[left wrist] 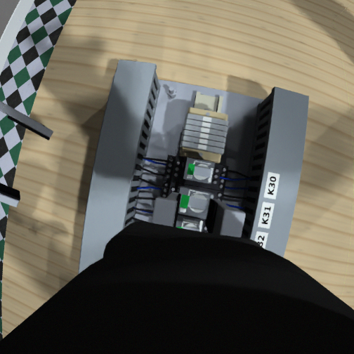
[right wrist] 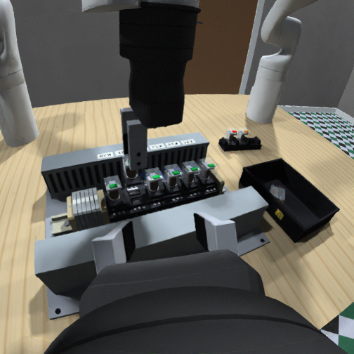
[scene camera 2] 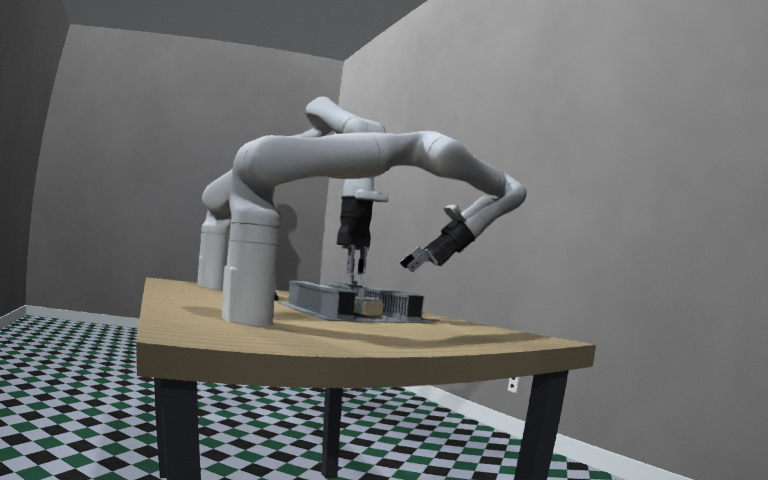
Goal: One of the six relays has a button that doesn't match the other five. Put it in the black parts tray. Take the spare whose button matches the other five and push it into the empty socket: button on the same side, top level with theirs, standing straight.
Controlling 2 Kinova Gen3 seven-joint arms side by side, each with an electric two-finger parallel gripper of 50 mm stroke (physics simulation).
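Seen in the pictures: left gripper, fingertip midpoint: [scene camera 2: 355, 273]; right gripper, fingertip midpoint: [scene camera 2: 405, 267]; left arm's base, link origin: [scene camera 2: 210, 287]; right arm's base, link origin: [scene camera 2: 248, 321].
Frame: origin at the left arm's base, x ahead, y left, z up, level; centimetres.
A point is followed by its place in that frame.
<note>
My left gripper [scene camera 2: 355, 272] {z 9.9, x 33.3, y -44.6 cm} [left wrist: 192, 208] [right wrist: 134, 160] is shut on a clear relay [left wrist: 199, 202] [right wrist: 131, 173] with a green button. It holds the relay, roughly upright, above or at the empty socket [right wrist: 134, 191], beside the K31 label; whether its pins touch is unclear. An end relay [left wrist: 201, 171] [right wrist: 113, 187] and several relays [right wrist: 154, 178] on the other side stand in the row, all with green buttons. The black parts tray [right wrist: 310, 225] holds a clear relay [right wrist: 277, 193]; its button is unclear. My right gripper [scene camera 2: 408, 262] {z 12.3, x 46.6, y -43.5 cm} [right wrist: 164, 230] is open, off the row's side.
A black holder [right wrist: 240, 145] behind the tray bears two relays with red and orange buttons. Grey wire ducts [left wrist: 289, 150] [right wrist: 150, 225] run along both sides of the row. Terminal blocks [left wrist: 205, 132] [right wrist: 86, 204] stand at its end. The left arm's wrist hides part of the row in the left wrist view.
</note>
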